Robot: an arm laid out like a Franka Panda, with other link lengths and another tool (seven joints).
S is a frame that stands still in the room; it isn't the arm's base.
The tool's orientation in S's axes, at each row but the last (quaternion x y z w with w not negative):
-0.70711 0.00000 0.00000 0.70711
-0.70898 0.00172 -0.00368 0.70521
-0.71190 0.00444 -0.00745 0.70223
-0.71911 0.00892 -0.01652 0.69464
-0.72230 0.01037 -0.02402 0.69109
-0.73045 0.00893 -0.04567 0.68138
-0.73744 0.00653 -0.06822 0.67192
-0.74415 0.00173 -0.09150 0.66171
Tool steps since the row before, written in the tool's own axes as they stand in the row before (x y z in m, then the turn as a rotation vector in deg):
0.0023 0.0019 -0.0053 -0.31 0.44 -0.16
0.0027 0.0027 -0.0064 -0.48 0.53 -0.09
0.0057 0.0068 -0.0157 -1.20 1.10 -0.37
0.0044 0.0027 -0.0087 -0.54 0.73 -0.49
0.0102 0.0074 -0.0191 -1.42 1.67 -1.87
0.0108 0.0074 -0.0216 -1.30 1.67 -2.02
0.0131 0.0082 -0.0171 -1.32 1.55 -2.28
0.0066 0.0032 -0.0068 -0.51 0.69 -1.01
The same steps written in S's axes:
0.0023 -0.0053 -0.0019 -0.31 -0.16 -0.44
0.0027 -0.0064 -0.0027 -0.48 -0.09 -0.53
0.0055 -0.0159 -0.0066 -1.20 -0.36 -1.10
0.0041 -0.0089 -0.0023 -0.55 -0.50 -0.72
0.0094 -0.0199 -0.0064 -1.48 -1.87 -1.62
0.0094 -0.0228 -0.0053 -1.37 -2.03 -1.60
0.0118 -0.0191 -0.0054 -1.43 -2.27 -1.46
0.0059 -0.0079 -0.0015 -0.56 -1.02 -0.64

